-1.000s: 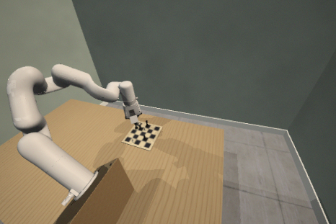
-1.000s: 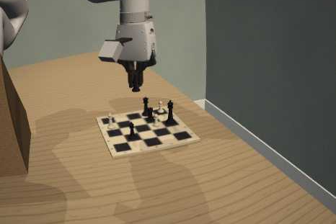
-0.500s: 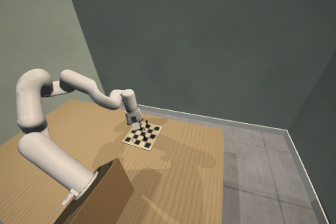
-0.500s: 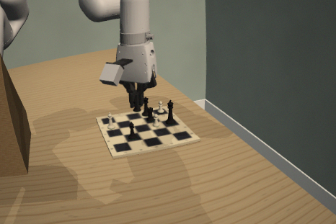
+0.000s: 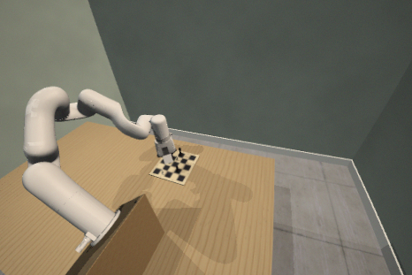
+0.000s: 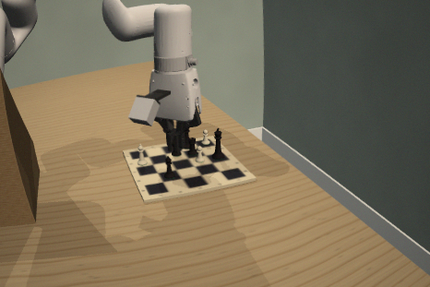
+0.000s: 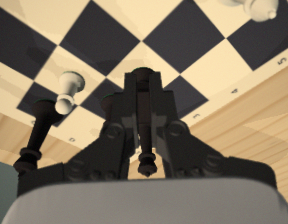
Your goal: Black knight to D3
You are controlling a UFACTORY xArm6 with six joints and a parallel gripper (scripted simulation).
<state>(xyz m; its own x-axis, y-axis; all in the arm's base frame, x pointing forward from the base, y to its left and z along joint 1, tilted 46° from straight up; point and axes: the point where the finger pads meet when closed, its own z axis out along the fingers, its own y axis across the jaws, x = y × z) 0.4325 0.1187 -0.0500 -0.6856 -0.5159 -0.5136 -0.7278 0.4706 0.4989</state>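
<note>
Now: the chessboard 40 mm to the right of my hand and 40 mm below it. From my hand the other things lie so: black pawn: 80 mm to the right, 40 mm behind, 10 mm below; white piece: 80 mm behind, 10 mm to the right, 10 mm below.
</note>
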